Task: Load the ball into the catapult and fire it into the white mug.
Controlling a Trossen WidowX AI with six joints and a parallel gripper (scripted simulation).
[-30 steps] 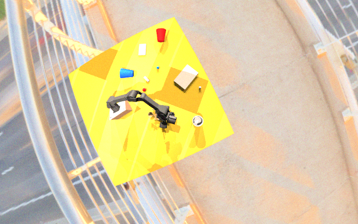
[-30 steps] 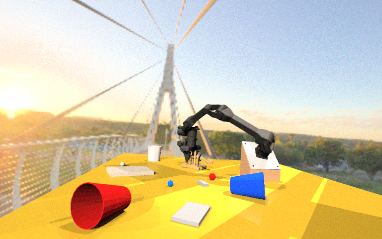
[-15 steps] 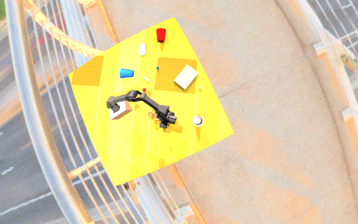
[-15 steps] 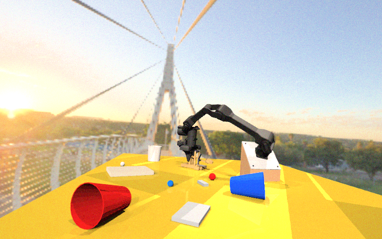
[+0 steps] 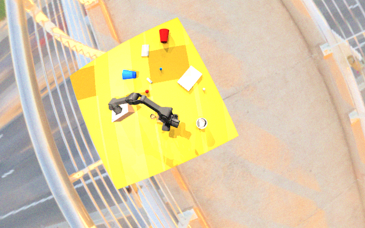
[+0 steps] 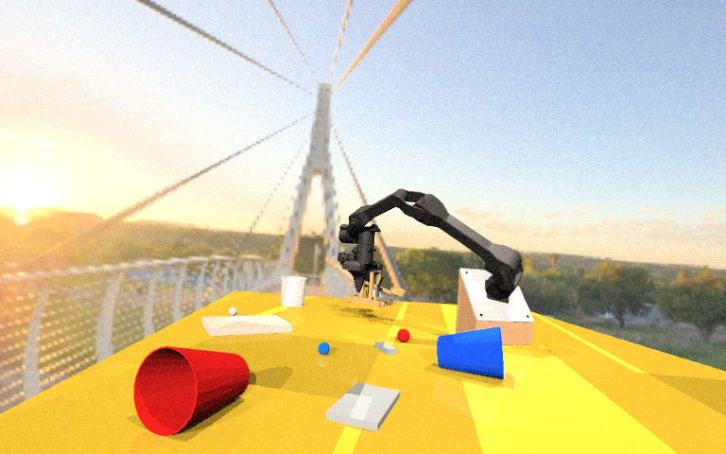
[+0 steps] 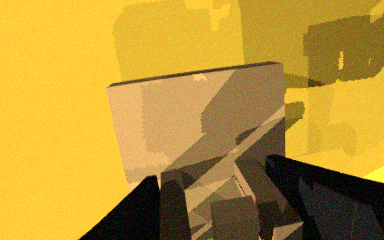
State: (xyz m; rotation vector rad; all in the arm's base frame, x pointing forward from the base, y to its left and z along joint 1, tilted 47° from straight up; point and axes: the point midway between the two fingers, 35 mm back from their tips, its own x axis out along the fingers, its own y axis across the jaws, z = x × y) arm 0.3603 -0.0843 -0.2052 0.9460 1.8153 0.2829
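Now: gripper tip 300 mm to the right of the red ball, 100 mm past it and 70 mm above it. Also, from my gripper tip: white mug (240 mm ahead, 130 mm to the right, 50 mm below); wooden catapult (60 mm behind, 50 mm to the left, 20 mm above); small grey block (390 mm to the left, 80 mm below, 50 mm behind).
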